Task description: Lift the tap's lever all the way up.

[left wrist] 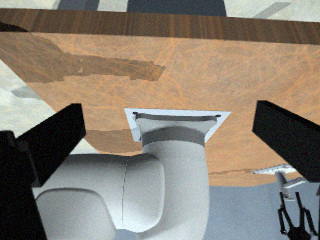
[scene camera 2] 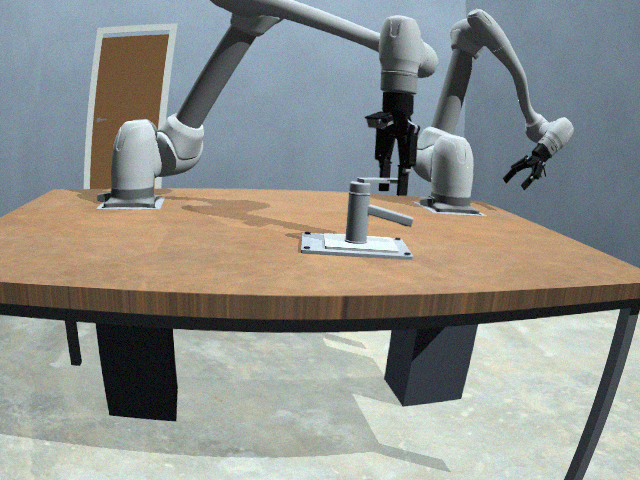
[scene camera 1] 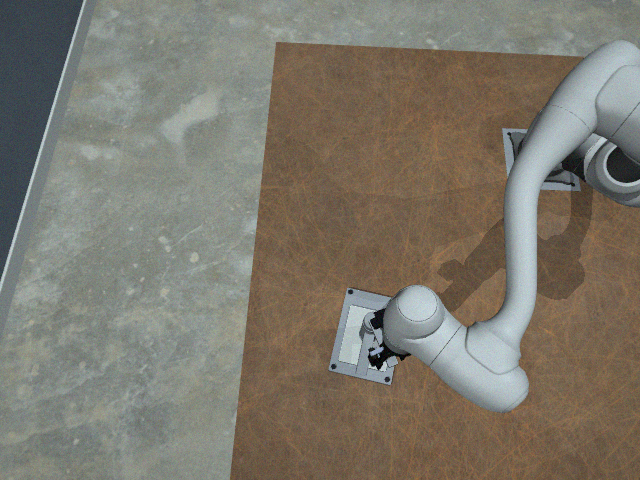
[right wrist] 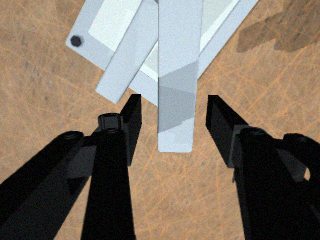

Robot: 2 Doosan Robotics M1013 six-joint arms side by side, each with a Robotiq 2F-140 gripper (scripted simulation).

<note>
The pictures show: my left gripper, my right gripper and a grey tap.
My left gripper shows as well in the left wrist view. My right gripper is seen too in the right wrist view.
</note>
